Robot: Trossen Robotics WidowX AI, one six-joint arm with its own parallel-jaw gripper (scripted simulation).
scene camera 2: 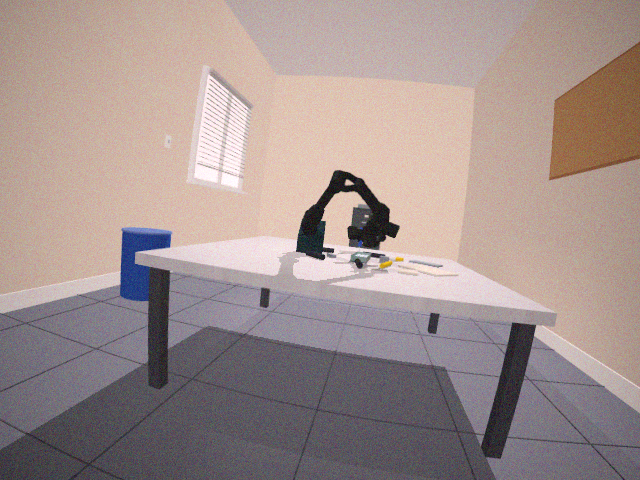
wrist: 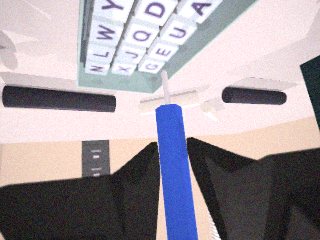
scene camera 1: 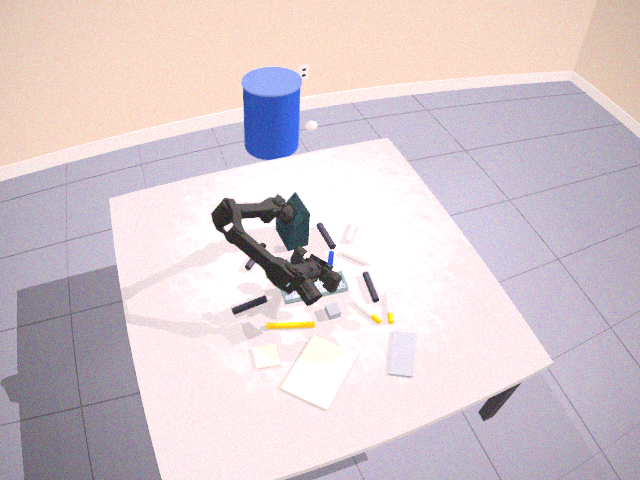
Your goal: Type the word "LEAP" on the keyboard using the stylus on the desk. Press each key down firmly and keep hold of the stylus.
The pictures show: my gripper and a grey slab.
My gripper shows as well in the wrist view.
